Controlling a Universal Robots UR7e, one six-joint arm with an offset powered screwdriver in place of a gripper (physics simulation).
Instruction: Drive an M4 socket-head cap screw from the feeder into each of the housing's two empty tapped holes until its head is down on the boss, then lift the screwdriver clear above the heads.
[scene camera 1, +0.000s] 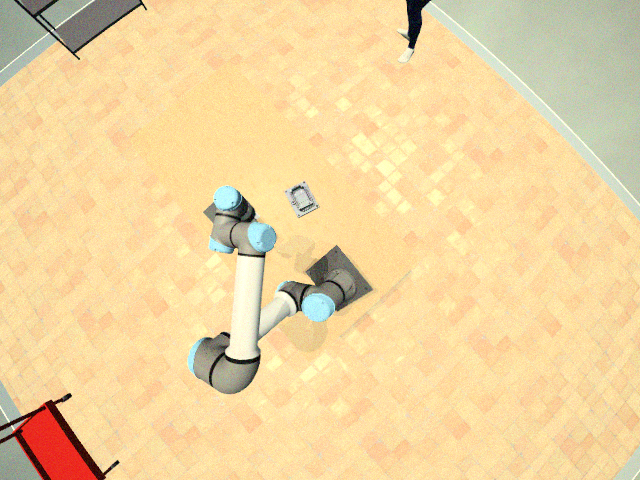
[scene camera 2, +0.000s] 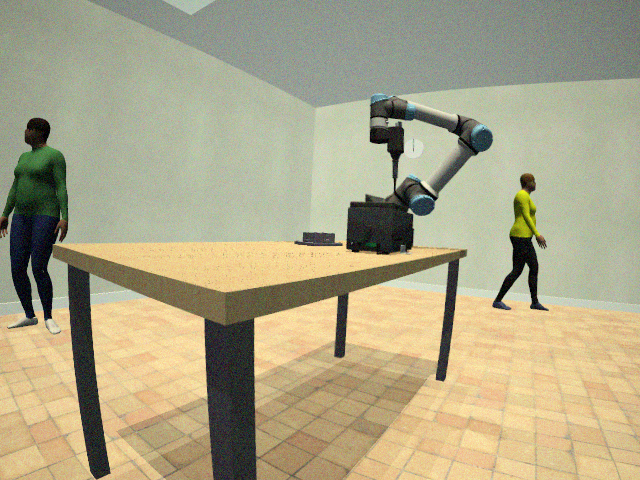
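Note:
The screwdriver (scene camera 2: 394, 189) points straight down in scene camera 2, its thin bit ending near the top of the black feeder (scene camera 2: 379, 227). Whether it touches the feeder or carries a screw is too small to tell. In scene camera 1 the wrist hides the screwdriver and most of the feeder (scene camera 1: 209, 211), whose grey corner shows. The grey housing (scene camera 1: 301, 199) (scene camera 2: 318, 238) lies flat on the table (scene camera 2: 155, 258), apart from the feeder. Its tapped holes and any screw heads cannot be made out.
The robot's base plate (scene camera 1: 358, 281) is at the lower right of the housing, with the arm bent out to the left. A red cart (scene camera 1: 56, 444) and a grey shelf unit (scene camera 1: 98, 25) stand far off. A person in green (scene camera 2: 38, 180) and one in yellow (scene camera 2: 524, 217) are beyond the table.

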